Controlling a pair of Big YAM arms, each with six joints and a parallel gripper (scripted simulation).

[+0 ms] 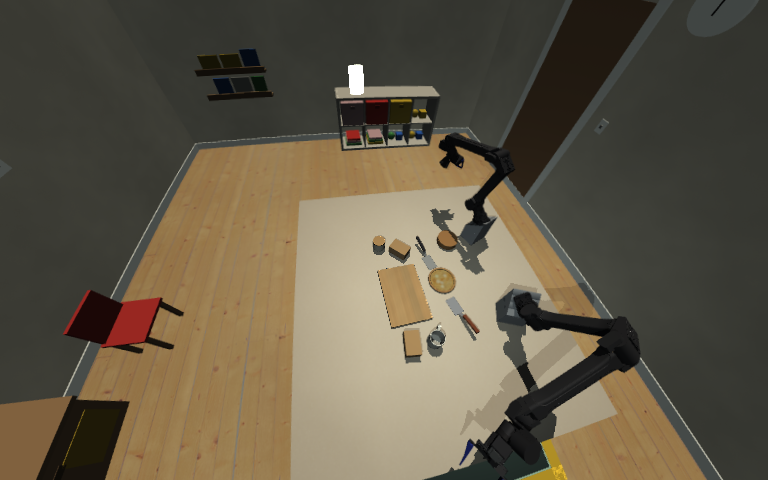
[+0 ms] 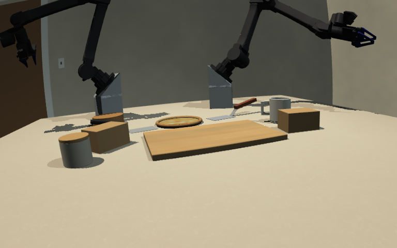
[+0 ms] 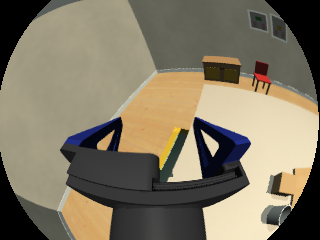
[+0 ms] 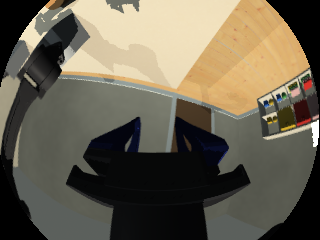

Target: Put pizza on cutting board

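The brown-handled turner is 270 mm behind my left hand, 580 mm to the right of it and 310 mm below it. From my left hand the other things lie so: pizza 230 mm behind, 820 mm to the right, 320 mm below; then cutting board 30 mm ahead, 760 mm to the right, 320 mm below; then black-handled turner 150 mm behind, 1040 mm to the right, 300 mm below.
Now: the black-handled turner 340 mm ahead of my right hand, 490 mm to the left of it and 300 mm below it. The rest, counted from my right hand: pizza 270 mm ahead, 710 mm to the left, 320 mm below; cutting board 530 mm ahead, 770 mm to the left, 320 mm below; lidded canister 630 mm ahead, 410 mm to the left, 290 mm below.
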